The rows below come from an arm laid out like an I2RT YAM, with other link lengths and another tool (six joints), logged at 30 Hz.
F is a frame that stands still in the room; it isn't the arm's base.
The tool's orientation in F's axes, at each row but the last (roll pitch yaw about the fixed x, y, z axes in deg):
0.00, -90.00, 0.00
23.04, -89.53, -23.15
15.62, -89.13, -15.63
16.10, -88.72, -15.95
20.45, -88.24, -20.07
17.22, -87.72, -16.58
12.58, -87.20, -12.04
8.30, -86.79, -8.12
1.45, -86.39, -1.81
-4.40, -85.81, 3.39
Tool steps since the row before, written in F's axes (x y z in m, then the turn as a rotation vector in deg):
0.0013, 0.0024, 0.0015, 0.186, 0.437, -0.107
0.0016, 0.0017, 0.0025, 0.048, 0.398, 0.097
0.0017, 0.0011, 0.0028, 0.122, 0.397, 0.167
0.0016, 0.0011, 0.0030, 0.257, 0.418, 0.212
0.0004, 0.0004, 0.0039, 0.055, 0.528, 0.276
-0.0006, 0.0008, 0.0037, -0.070, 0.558, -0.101
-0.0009, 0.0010, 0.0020, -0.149, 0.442, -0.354
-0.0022, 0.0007, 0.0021, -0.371, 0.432, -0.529
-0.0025, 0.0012, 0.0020, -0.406, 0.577, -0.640
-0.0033, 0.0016, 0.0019, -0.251, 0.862, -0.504
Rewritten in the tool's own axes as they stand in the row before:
0.0015, 0.0024, -0.0013, -0.107, 0.437, -0.186
0.0025, 0.0017, -0.0016, 0.096, 0.398, -0.047
0.0028, 0.0011, -0.0017, 0.167, 0.398, -0.119
0.0030, 0.0011, -0.0015, 0.215, 0.419, -0.254
0.0039, 0.0004, -0.0003, 0.272, 0.531, -0.051
0.0037, 0.0009, 0.0007, -0.110, 0.558, 0.060
0.0019, 0.0010, 0.0010, -0.365, 0.440, 0.128
0.0020, 0.0007, 0.0023, -0.552, 0.429, 0.340
0.0018, 0.0012, 0.0026, -0.665, 0.573, 0.368
0.0017, 0.0015, 0.0035, -0.517, 0.860, 0.229

